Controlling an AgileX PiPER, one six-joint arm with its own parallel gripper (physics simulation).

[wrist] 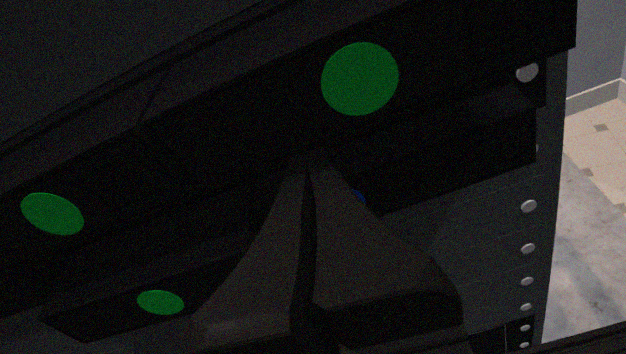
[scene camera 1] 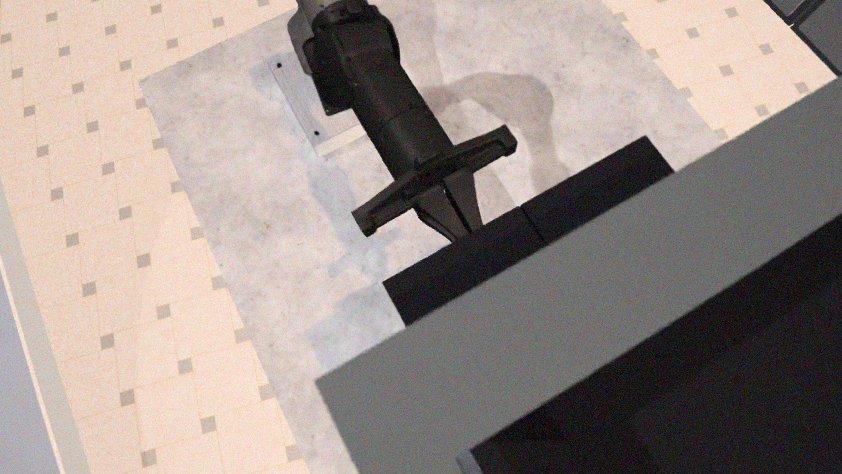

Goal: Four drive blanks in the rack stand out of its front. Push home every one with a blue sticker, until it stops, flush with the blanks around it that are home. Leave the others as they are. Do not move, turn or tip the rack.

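Observation:
Two black upper blanks (wrist: 450, 45) (scene camera 1: 465, 264) (wrist: 90, 175) (scene camera 1: 595, 188) stand out side by side, each with a green sticker. Below them in the wrist view, the lower left blank (wrist: 115, 312) stands out with a green sticker. The lower right blank (wrist: 450, 160) has a blue sticker (wrist: 358, 196), mostly hidden behind a finger. It sits deeper than the lower left one, but its right end still partly covers a rail screw; exact depth is hard to tell. My gripper (scene camera 1: 468, 235) (wrist: 316, 171) is shut and empty, its tips at the lower right blank's front, under the upper blanks. Contact is too dark to see.
The rack's grey top (scene camera 1: 530, 294) fills the lower right of the scene view. The upper blanks overhang close above the fingers. The rack's side rail with screws (wrist: 528, 205) stands to the right in the wrist view. Flat blanks (wrist: 450, 225) lie below the lower pair.

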